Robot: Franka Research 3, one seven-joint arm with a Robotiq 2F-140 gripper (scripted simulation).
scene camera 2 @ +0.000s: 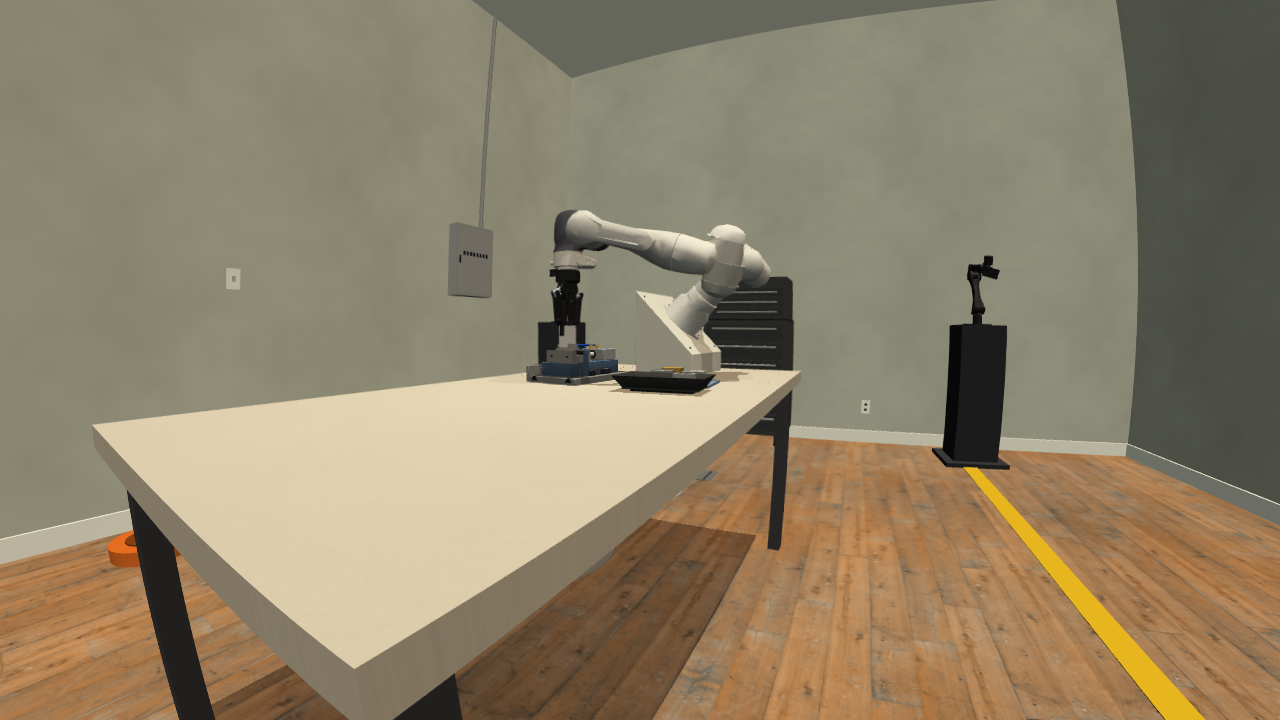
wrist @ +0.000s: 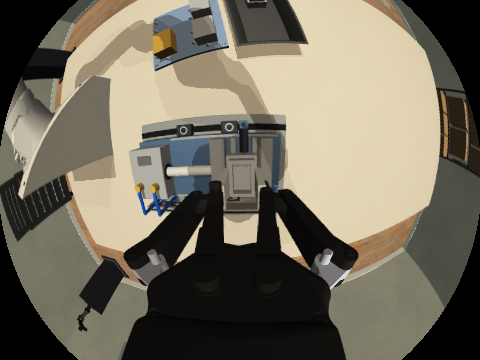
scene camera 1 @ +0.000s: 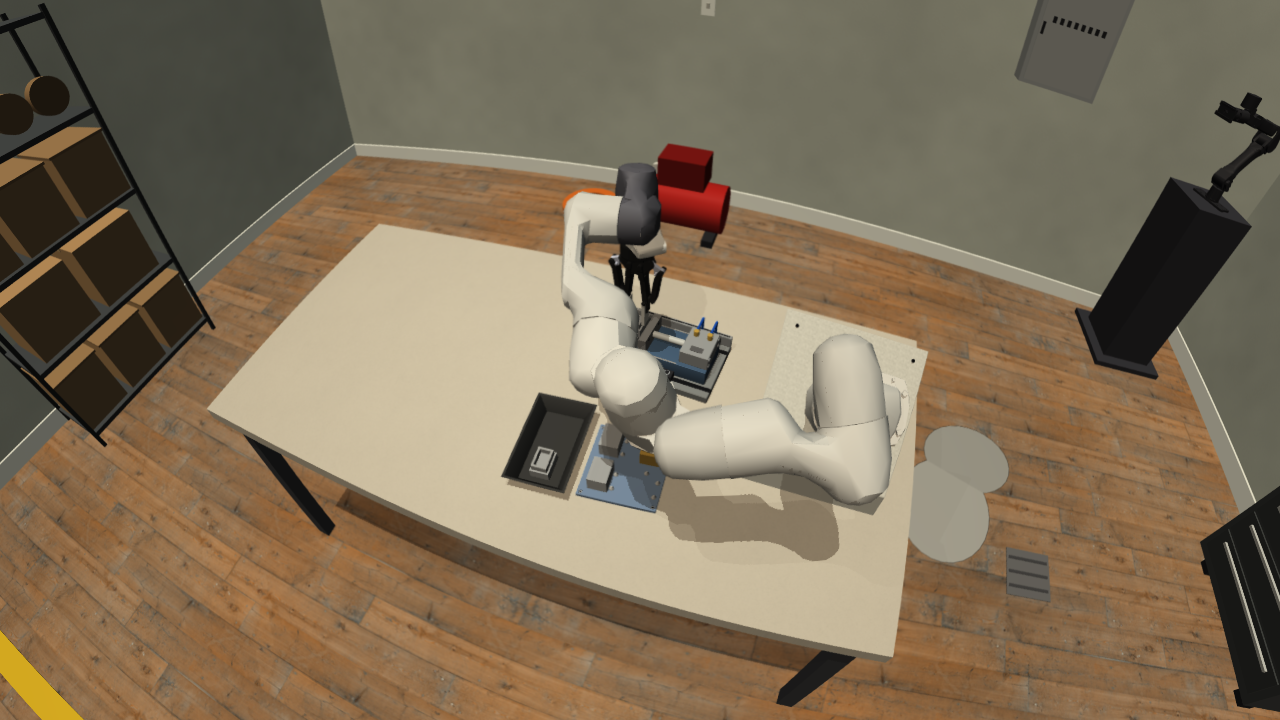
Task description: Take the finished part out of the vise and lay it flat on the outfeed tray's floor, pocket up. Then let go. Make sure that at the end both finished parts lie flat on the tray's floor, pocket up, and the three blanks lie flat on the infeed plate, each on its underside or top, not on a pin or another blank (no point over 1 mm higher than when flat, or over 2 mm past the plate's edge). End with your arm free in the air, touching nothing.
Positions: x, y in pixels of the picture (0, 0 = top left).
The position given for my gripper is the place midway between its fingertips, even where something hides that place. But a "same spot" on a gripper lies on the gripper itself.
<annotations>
my gripper: scene camera 2 567, 347; wrist; scene camera 1
same spot on my gripper: (wrist: 333, 259) = (scene camera 1: 614, 262)
same spot on blue vise: (wrist: 189, 152) = (scene camera 1: 666, 352)
</annotations>
